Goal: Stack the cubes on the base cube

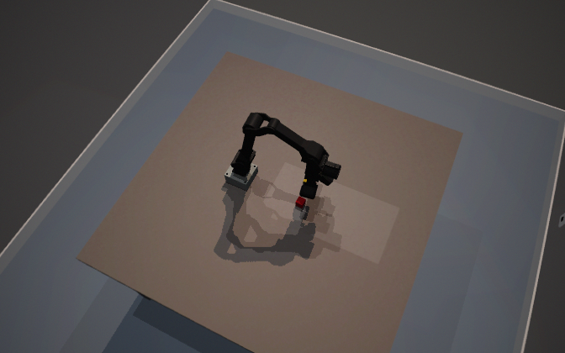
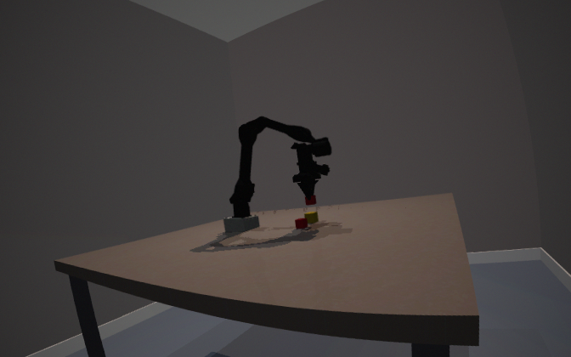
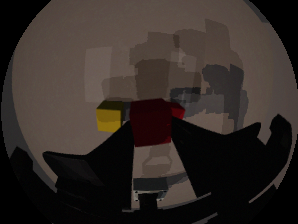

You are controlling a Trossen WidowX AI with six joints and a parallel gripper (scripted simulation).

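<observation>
Right now the yellow base cube is 30 mm behind my gripper tip, 60 mm to the left of it and 80 mm below it.
</observation>
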